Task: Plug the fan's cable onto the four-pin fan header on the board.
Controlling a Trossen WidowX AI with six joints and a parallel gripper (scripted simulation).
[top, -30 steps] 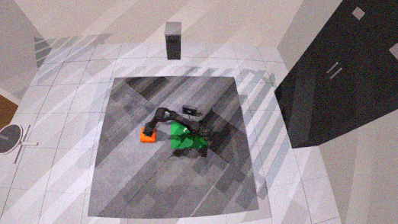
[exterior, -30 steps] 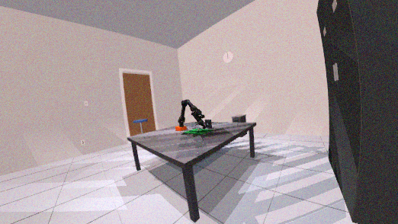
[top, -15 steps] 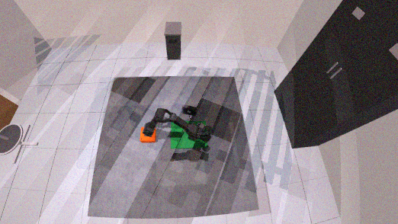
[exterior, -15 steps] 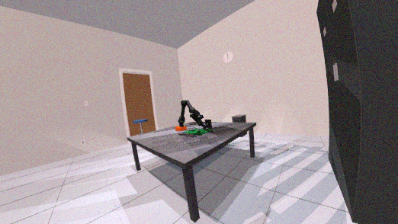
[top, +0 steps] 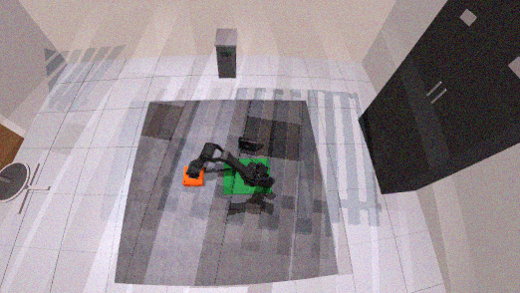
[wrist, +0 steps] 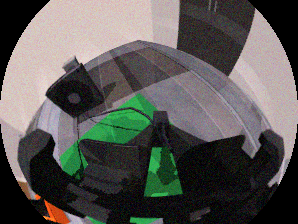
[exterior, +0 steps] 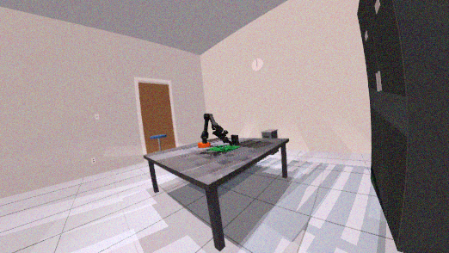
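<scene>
Right now the green board is 110 mm behind my gripper tip, 20 mm to the right of it and 80 mm below it. Also, from my gripper tip: white fan header (140 mm behind, 10 mm to the left, 50 mm below); fan plug (10 mm below); black square fan (130 mm behind, 170 mm to the left, 10 mm below).
</scene>
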